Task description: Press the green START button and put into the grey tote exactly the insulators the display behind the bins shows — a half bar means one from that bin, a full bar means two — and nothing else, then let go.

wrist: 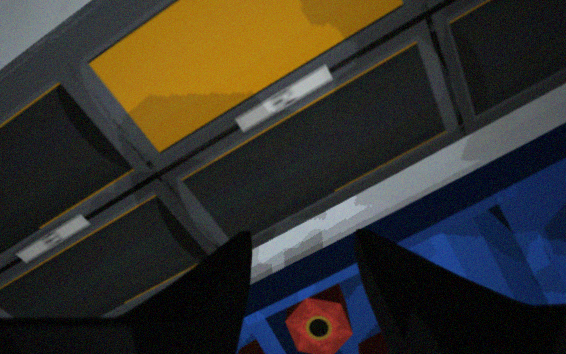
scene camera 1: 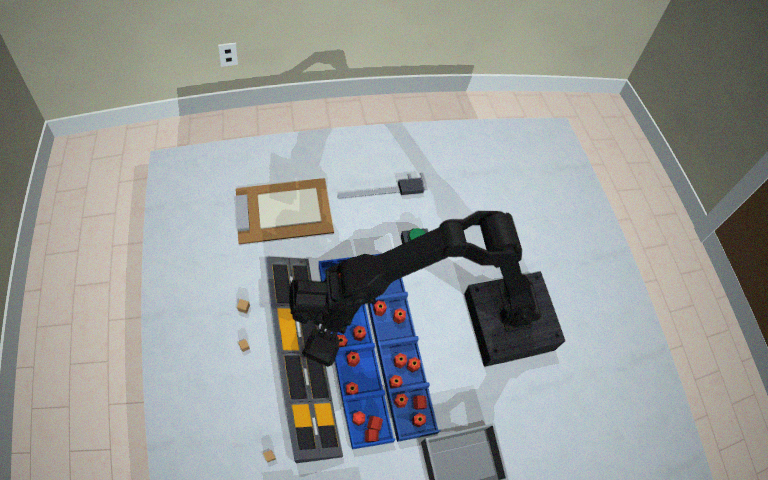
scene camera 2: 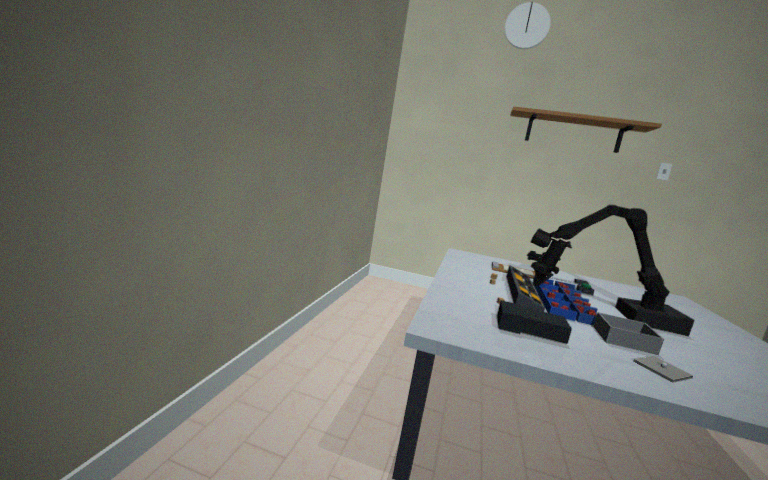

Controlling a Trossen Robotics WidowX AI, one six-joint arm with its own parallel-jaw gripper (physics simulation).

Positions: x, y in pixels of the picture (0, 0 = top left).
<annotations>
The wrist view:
my gripper: 303, 241
display panel: 58, 53
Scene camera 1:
my gripper: 322, 335
grey caliper: 411, 185
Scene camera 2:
my gripper: 535, 285
grey tote: 632, 334
</annotations>
